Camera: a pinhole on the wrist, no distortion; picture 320 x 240 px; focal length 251.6 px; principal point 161.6 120.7 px. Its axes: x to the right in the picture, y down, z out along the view. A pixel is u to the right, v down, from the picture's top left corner.
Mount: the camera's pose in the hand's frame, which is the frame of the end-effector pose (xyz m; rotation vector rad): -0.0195 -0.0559 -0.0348 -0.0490 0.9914 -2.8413
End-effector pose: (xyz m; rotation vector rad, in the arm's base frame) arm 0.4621 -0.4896 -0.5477 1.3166 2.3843 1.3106
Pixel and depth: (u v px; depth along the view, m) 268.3 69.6 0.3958
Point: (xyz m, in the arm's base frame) 0.5509 -0.4724 -0.9853
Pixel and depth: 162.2 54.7 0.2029
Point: 0.4542 -0.4333 -0.7506
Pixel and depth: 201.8 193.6 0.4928
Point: 0.3078 -0.4769 -1.0751
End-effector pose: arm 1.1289 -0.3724 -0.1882 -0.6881 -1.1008 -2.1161
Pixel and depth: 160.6 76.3 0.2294
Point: 1.0356 -0.1538 -0.1899
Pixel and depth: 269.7 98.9 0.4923
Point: 1.0511 0.1601 -0.3142
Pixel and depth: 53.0 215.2 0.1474
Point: 0.9619 -0.2714 -0.2139
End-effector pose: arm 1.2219 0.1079 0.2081 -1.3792 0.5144 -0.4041
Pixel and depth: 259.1 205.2 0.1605
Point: 1.2073 0.1579 0.4239
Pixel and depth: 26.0 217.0 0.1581
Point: 1.3254 0.0756 0.3915
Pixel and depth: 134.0 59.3 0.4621
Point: 1.4963 0.3665 0.4906
